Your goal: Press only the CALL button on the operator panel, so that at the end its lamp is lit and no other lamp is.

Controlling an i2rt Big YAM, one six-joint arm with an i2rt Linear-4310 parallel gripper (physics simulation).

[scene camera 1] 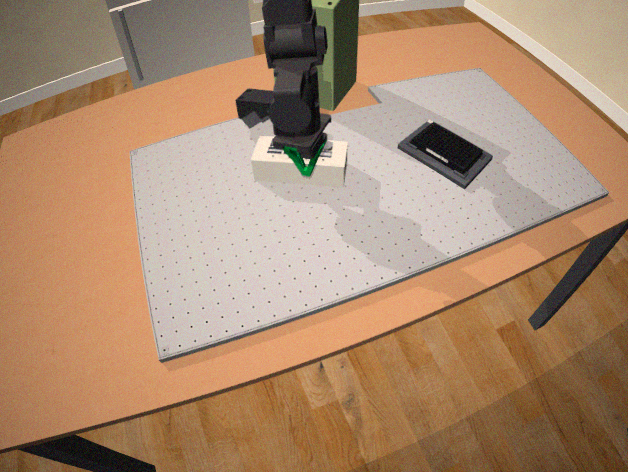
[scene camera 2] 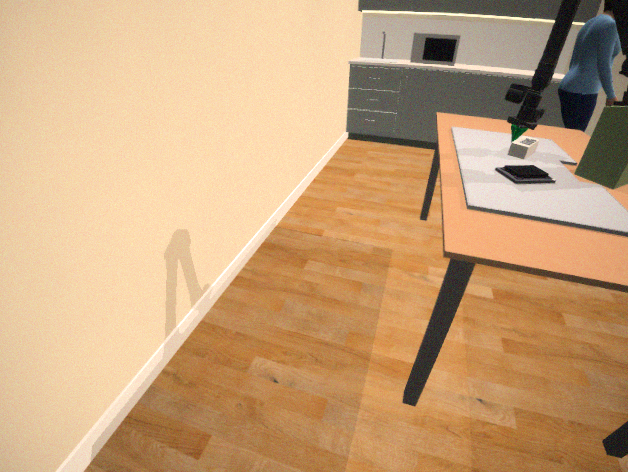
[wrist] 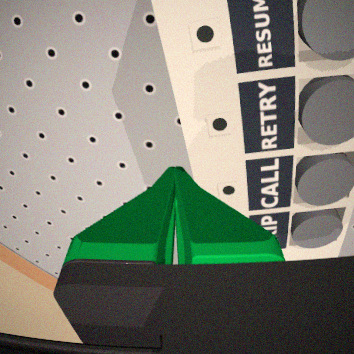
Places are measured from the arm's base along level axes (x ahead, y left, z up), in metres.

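Pixels of known places: gripper, between the fingertips: [scene camera 1: 306, 175] [wrist: 174, 177].
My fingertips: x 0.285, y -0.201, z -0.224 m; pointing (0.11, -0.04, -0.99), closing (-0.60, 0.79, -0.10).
Note:
Ahead of a thing's pixels: the offset from my fingertips to its middle. Level surfaces: height alone.
The operator panel @(dx -0.047, dy +0.015, dz -0.009 m) [scene camera 1: 266, 170] [scene camera 2: 520, 148] [wrist: 202, 95] is a cream box with grey round buttons and dark labels. In the wrist view, the CALL button @(dx -0.051, dy +0.038, dz +0.015 m) [wrist: 324, 181] lies between the RETRY button @(dx -0.071, dy +0.016, dz +0.015 m) [wrist: 330, 111] and the SKIP button @(dx -0.031, dy +0.061, dz +0.015 m) [wrist: 317, 229]; the RESUME button @(dx -0.090, dy -0.007, dz +0.015 m) [wrist: 331, 25] is at the top. The CALL lamp @(dx -0.021, dy +0.013, dz +0.017 m) [wrist: 228, 190], RETRY lamp @(dx -0.041, dy -0.010, dz +0.017 m) [wrist: 220, 124] and RESUME lamp @(dx -0.060, dy -0.033, dz +0.017 m) [wrist: 205, 33] are dark; the SKIP lamp is hidden. My gripper [scene camera 1: 306, 174] [scene camera 2: 514, 140] [wrist: 174, 177] is shut and empty. Its green tips appear at the panel's lamp-side edge, away from the buttons; their exact height is unclear.
The panel stands on a perforated grey board @(dz -0.037 m) [scene camera 1: 228, 243] [scene camera 2: 487, 195] on the orange table @(dz -0.050 m) [scene camera 1: 65, 253] [scene camera 2: 487, 238]. A black device on a dark base @(dx +0.065, dy +0.288, dz -0.018 m) [scene camera 1: 446, 147] [scene camera 2: 525, 173] lies on the board. A tall green block [scene camera 1: 346, 55] [scene camera 2: 604, 147] stands behind. A person [scene camera 2: 591, 60] is beyond the table.

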